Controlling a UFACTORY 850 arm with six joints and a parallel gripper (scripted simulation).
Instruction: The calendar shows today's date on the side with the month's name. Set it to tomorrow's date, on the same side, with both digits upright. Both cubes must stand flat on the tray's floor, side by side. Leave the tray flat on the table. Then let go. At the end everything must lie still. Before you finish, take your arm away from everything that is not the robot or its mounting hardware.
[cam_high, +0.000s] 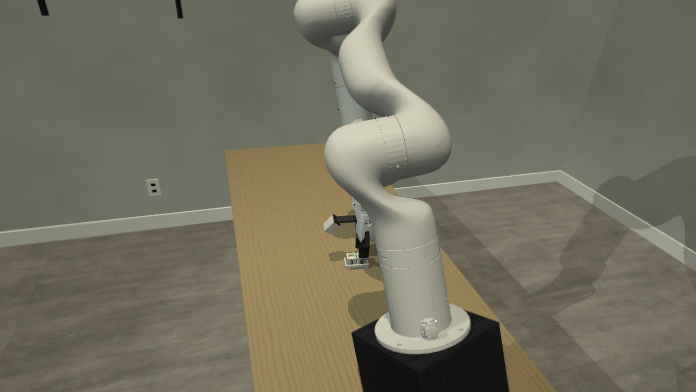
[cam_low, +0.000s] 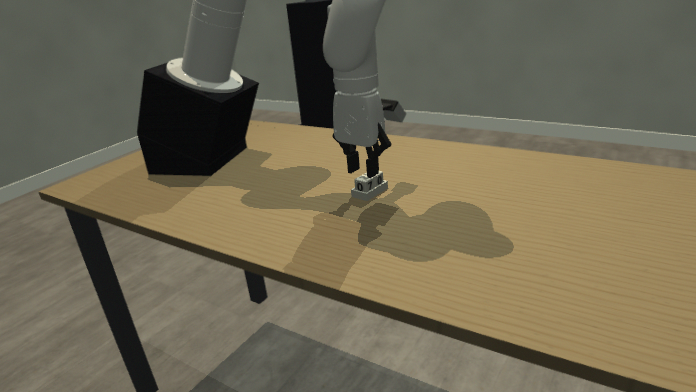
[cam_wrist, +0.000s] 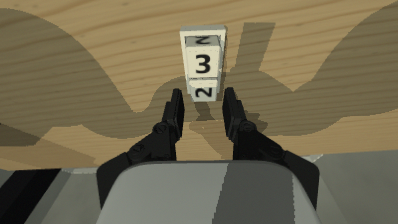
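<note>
My hand is 2 cm to the right of the small calendar tray and 6 cm above it.
</note>
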